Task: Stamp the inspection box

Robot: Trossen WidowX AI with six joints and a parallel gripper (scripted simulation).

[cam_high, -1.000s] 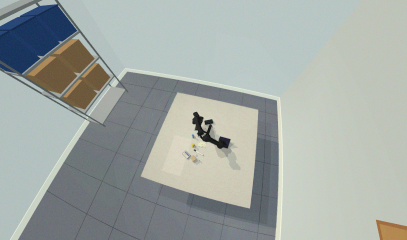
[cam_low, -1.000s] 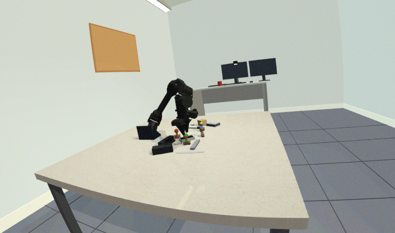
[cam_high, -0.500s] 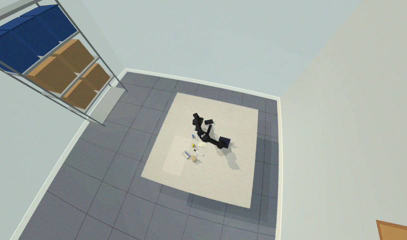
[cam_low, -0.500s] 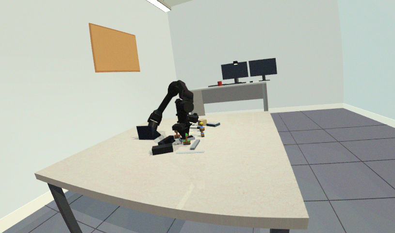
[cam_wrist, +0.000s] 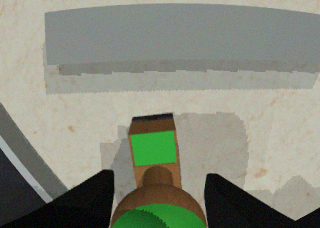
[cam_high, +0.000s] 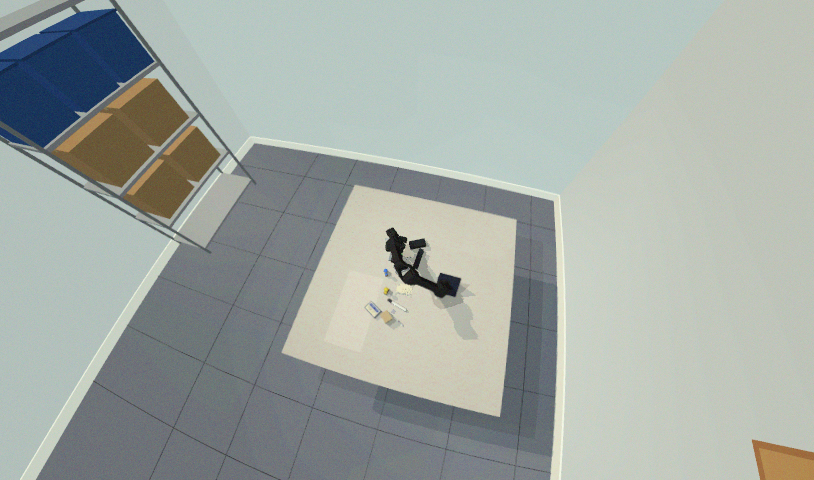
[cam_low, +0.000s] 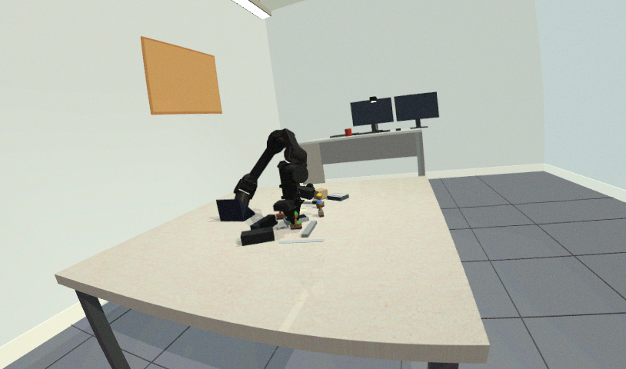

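Now: the ink pad 30 mm behind my gripper tip, 80 mm to the left of it and 20 mm below it. Also, from my gripper tip: blue-knobbed stamp 60 mm ahead, 140 mm to the left, 10 mm below; then ruler 60 mm ahead, 110 mm to the right, 20 mm below; then grey block 60 mm ahead, 20 mm to the right, 20 mm below.
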